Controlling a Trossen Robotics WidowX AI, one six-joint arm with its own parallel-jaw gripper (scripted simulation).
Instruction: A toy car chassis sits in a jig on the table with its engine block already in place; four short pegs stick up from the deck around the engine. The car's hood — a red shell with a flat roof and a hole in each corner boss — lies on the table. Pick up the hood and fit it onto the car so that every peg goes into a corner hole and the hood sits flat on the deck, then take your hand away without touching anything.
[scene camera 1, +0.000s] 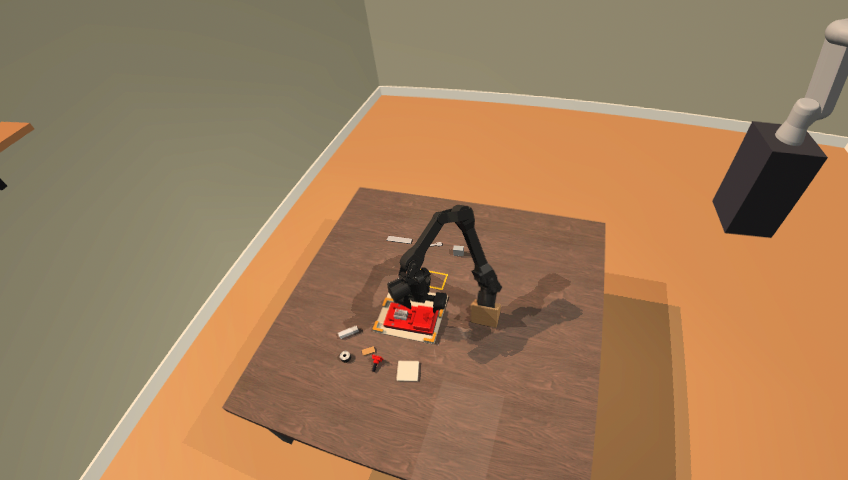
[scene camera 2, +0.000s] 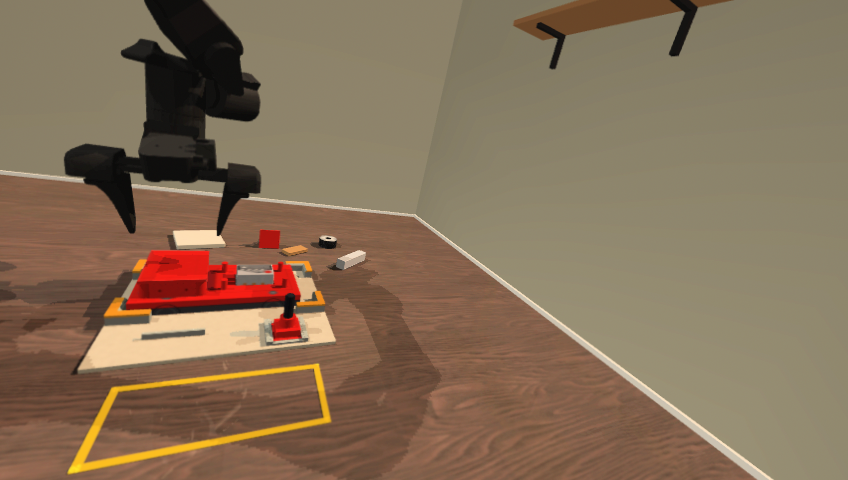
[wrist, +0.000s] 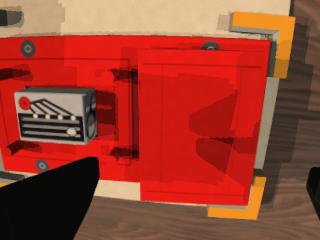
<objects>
same spot on tan jig: (scene camera 1: 378, 328) = (scene camera 2: 296, 262)
</objects>
